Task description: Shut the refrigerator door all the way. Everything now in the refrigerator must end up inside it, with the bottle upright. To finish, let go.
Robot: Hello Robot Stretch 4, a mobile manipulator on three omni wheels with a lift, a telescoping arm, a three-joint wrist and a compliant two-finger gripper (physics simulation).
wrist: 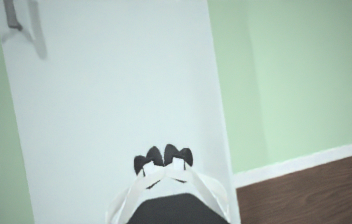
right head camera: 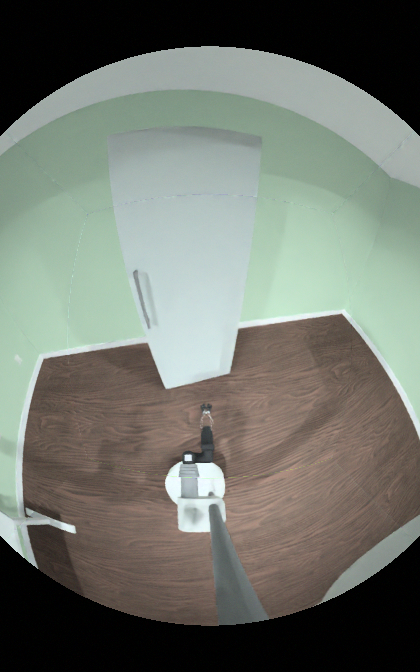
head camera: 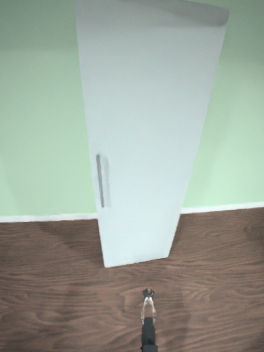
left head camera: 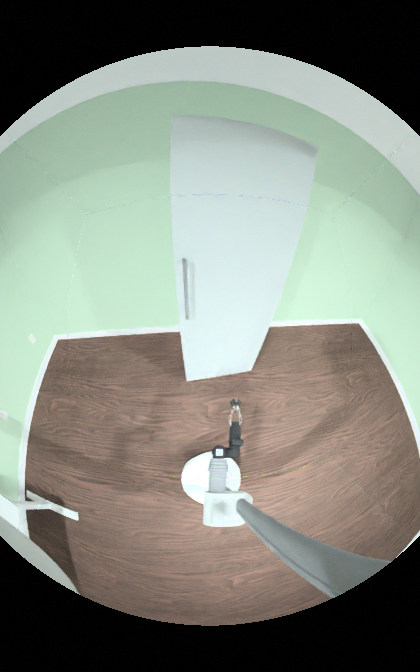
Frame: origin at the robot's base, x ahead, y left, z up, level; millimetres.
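Seen in the pictures: gripper, fingertip midpoint: (wrist: 163,157) (right head camera: 205,402) (head camera: 148,288) (left head camera: 235,398).
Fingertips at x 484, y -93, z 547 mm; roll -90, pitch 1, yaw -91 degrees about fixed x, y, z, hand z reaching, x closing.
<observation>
A point is followed by its place in that frame.
The tall pale grey refrigerator (head camera: 145,125) @[y -17, x 910, z 1318 mm] (left head camera: 235,240) @[y -7, x 907, z 1255 mm] (right head camera: 190,225) @[y -39, x 915, z 1348 mm] (wrist: 120,90) @[y 0, x 905, z 676 mm] stands against the green wall. Its door looks flush with the body, and no gap shows along its edges. A grey vertical handle (head camera: 100,181) @[y 205, x 787, z 1042 mm] (left head camera: 186,289) @[y 201, x 787, z 1043 mm] (right head camera: 141,300) @[y 204, x 787, z 1039 mm] (wrist: 12,15) @[y 201, x 788, z 875 mm] is on the door's left side. The bottle and whatever else is inside are hidden behind the door. My gripper (head camera: 148,292) @[y -93, x 484, z 547 mm] (left head camera: 235,402) @[y -93, x 484, z 547 mm] (right head camera: 206,407) @[y -93, x 484, z 547 mm] (wrist: 163,157) @[y -93, x 484, z 547 mm] is shut with its fingertips together and nothing between them. It is in front of the refrigerator, apart from the door and to the right of the handle.
Brown wooden floor (head camera: 50,290) @[y 704, x 609, z -28 mm] (left head camera: 125,550) @[y 617, x -850, z -28 mm] (right head camera: 125,565) @[y 605, x -906, z -27 mm] lies around the refrigerator and my base (left head camera: 192,480) @[y 124, x -23, z 186 mm] (right head camera: 172,485) @[y 149, x -13, z 187 mm]. A white baseboard (head camera: 45,218) @[y 1129, x 1362, z 17 mm] (wrist: 295,164) @[y -1071, x 1745, z 22 mm] runs along the wall. A white bar-like piece (left head camera: 55,506) (right head camera: 52,522) stands out at the lower left of both side head views.
</observation>
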